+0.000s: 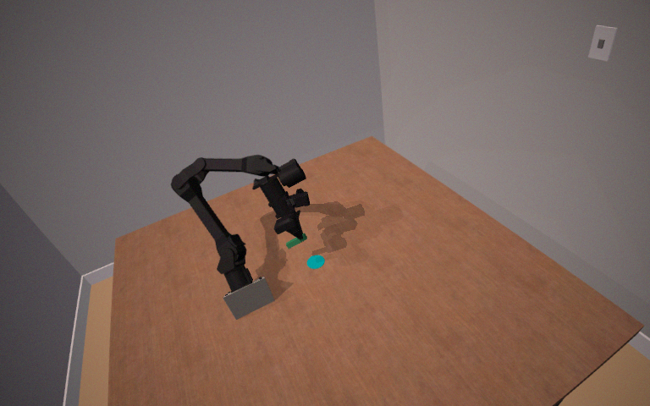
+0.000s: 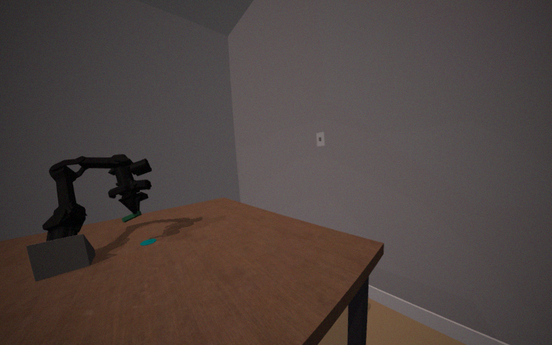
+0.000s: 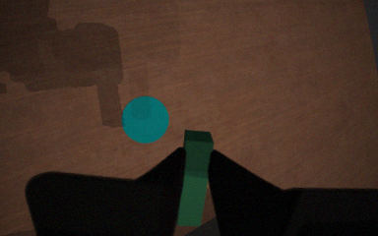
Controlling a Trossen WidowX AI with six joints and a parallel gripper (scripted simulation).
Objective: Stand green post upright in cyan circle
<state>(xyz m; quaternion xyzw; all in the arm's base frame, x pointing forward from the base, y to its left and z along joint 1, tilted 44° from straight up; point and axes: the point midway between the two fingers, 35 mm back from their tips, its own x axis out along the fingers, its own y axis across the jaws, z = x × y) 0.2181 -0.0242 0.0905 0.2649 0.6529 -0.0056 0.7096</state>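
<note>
The green post is 2 cm behind my gripper tip and 1 cm below it. The rest, counted from my gripper tip: cyan circle (13 cm below, 2 cm ahead).
</note>
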